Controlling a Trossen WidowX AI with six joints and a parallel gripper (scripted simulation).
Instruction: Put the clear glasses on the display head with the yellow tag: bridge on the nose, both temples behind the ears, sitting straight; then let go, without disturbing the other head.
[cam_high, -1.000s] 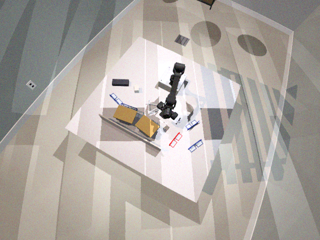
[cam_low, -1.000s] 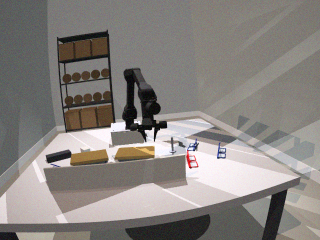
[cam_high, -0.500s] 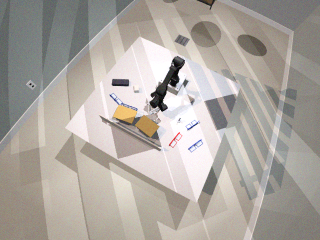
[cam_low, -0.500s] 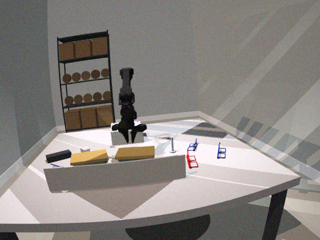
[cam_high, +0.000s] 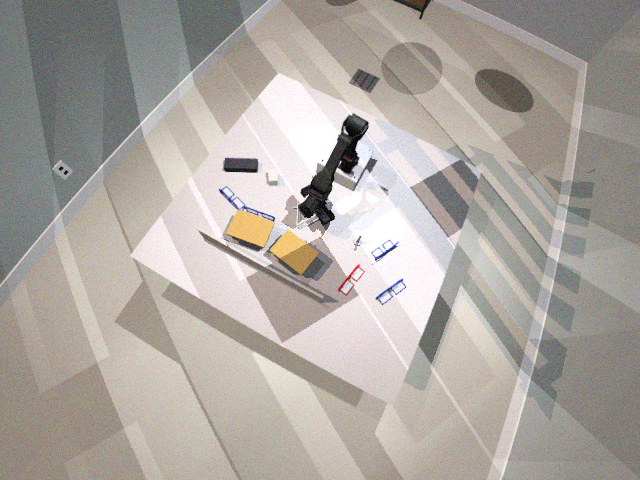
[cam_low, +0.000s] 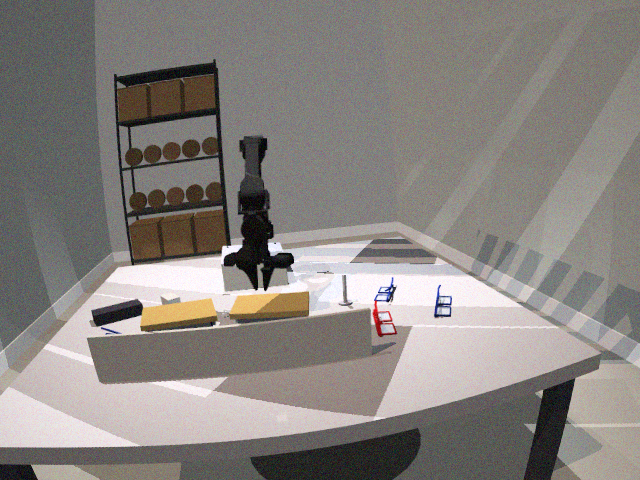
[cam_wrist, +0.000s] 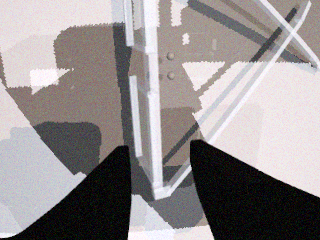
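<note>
The metal post lies 23 cm to the left of my gripper tip and 4 cm below it. Also, from my gripper tip: long white panel (34 cm ahead, 8 cm to the right, 1 cm below); cream cube (7 cm behind, 28 cm to the right, 4 cm below); dark box (5 cm behind, 45 cm to the right, 5 cm below).
</note>
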